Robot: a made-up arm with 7 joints.
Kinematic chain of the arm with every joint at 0, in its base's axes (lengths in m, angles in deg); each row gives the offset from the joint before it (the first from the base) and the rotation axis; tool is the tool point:
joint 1: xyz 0 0 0.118 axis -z
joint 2: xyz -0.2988 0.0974 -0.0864 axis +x
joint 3: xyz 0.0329 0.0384 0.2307 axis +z
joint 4: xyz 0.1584 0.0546 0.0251 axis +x
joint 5: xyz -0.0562 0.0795 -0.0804 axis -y
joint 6: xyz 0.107 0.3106 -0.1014 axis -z
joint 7: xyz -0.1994 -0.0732 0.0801 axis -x
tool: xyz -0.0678 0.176 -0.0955
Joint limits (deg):
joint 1: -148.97..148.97
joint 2: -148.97..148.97
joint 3: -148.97..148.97
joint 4: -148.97..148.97
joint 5: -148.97..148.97
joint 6: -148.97..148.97
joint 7: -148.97..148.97
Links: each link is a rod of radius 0.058 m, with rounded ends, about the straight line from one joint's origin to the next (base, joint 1, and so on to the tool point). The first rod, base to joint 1, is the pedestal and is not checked.
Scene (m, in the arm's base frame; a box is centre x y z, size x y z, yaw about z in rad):
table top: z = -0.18
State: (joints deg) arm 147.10 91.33 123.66 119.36 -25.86 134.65 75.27
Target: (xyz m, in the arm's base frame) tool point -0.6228 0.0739 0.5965
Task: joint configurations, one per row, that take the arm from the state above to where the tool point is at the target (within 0.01 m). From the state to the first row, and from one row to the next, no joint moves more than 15 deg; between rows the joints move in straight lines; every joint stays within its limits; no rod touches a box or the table.
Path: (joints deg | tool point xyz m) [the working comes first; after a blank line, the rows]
Joints at the target: 103.04 69.07 112.57 148.97 -30.01 120.24 90.62
Straight joint move there: clear.

1: 132.41 83.91 119.96 129.23 -27.24 129.85 80.39 | -0.4785 0.7766 0.3675
2: 117.73 76.49 116.26 139.10 -28.63 125.04 85.50 | -0.6433 0.4353 0.5109
3: 103.04 69.07 112.57 148.97 -30.01 120.24 90.62 | -0.6228 0.0739 0.5965

